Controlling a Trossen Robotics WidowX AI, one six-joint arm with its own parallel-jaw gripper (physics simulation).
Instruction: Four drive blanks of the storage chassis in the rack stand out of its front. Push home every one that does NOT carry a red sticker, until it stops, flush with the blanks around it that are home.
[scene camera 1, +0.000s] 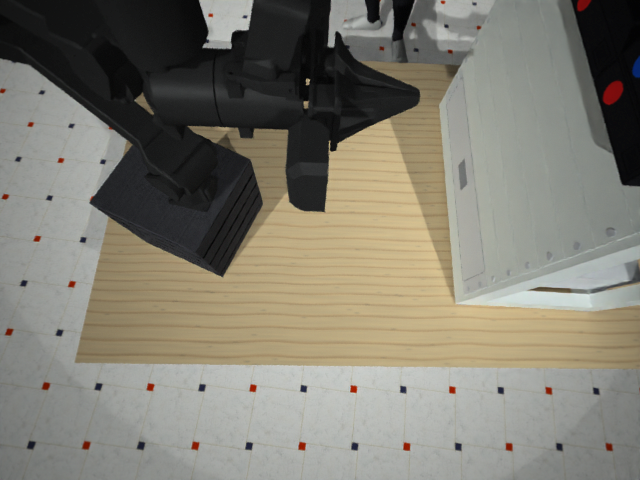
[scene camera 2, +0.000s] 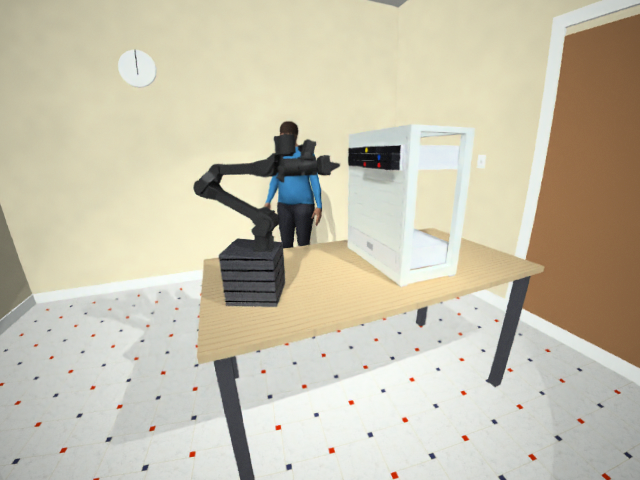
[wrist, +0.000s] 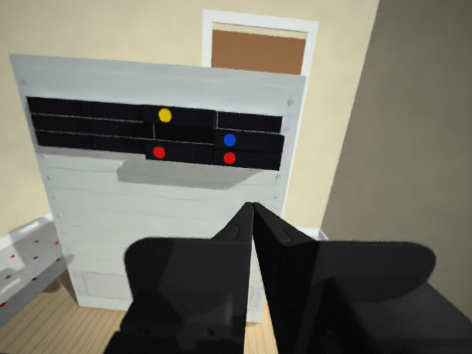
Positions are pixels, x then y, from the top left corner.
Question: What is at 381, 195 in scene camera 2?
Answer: A white rack.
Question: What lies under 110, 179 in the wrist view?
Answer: A white rack.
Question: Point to my gripper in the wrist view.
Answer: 251, 208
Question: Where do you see a white rack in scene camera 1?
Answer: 533, 124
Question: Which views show my gripper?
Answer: Scene camera 1, scene camera 2 and the wrist view: all of them.
